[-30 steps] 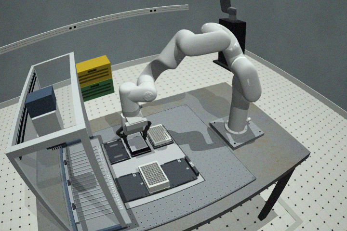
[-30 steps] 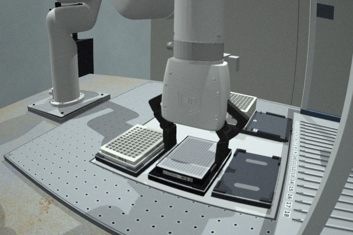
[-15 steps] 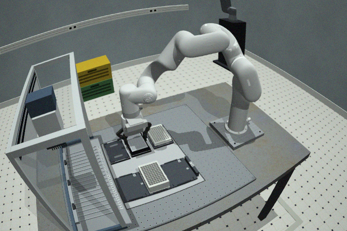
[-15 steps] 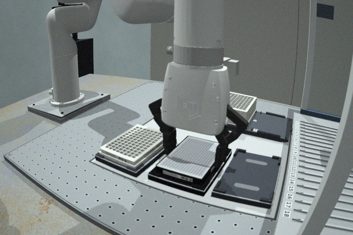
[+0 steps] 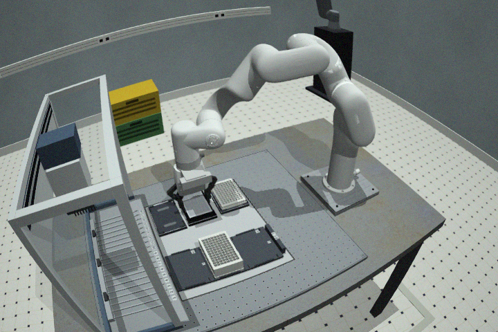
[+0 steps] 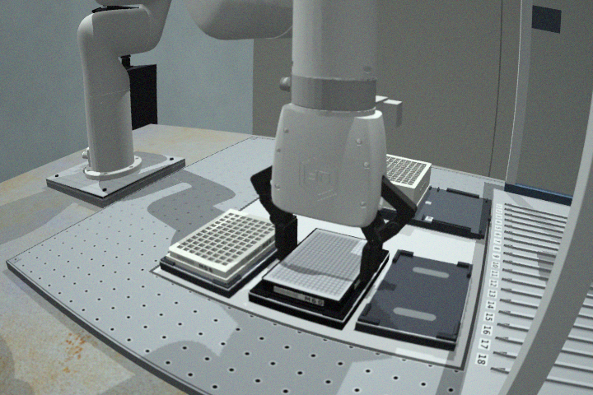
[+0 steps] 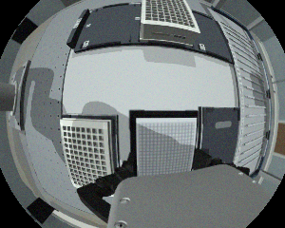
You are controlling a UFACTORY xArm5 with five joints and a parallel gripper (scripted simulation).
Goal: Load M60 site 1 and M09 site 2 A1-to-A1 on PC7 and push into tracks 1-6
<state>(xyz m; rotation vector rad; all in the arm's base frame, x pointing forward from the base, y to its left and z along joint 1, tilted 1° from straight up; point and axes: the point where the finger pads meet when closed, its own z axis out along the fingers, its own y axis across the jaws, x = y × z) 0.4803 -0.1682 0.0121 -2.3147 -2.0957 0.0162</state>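
My hand is 20 mm above the plate nest S2. Round my hand: 96-well plate M06: 120 mm behind, 10 mm below; plate carrier PC7: 30 mm ahead, 240 mm to the left, 10 mm below; plate nest S3: 110 mm ahead, 20 mm below.
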